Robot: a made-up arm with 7 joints.
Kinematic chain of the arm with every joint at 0, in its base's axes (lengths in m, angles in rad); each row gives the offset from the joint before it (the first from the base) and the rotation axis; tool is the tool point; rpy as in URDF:
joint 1: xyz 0 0 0.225 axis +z
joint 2: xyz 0 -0.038 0.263 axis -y
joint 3: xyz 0 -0.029 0.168 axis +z
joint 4: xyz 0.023 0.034 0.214 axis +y
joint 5: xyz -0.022 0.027 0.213 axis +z
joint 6: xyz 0 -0.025 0.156 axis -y
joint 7: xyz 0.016 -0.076 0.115 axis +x
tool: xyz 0 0 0 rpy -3.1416 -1.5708 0
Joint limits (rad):
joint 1: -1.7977..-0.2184
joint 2: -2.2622..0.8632
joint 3: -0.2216..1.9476
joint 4: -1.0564..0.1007
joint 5: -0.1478..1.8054
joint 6: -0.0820..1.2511
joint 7: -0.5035..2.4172
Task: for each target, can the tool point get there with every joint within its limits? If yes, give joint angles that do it. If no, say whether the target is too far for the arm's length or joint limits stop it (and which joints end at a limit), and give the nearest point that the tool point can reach.
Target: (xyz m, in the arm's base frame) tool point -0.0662 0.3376 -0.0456
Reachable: no: joint limits stop it (at a limit: joint 2, joint 4, joint 5, joint 6) | nearest point -0.1199 0.6117 0.4790 | short by 0.594 m
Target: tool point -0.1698 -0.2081 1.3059
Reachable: yes | joints -1.1387 -0.2734 1.2404 -0.6317 1.2898 0.0308 0.1354
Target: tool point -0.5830 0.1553 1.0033
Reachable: yes | joints -0.5275 0.5475 0.0851 -0.6065 0.8341 1.0073 1.6930
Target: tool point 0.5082 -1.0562 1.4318
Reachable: no: too far | nearest point 0.2980 -0.6193 1.0414 | short by 0.623 m
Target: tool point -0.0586 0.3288 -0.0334
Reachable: no: joint limits stop it (at a limit: joint 2, joint 4, joint 5, joint 6) | nearest point -0.1093 0.6134 0.4791 | short by 0.588 m
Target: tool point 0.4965 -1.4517 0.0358
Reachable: no: too far | nearest point 0.2739 -0.8008 0.2386 | short by 0.717 m
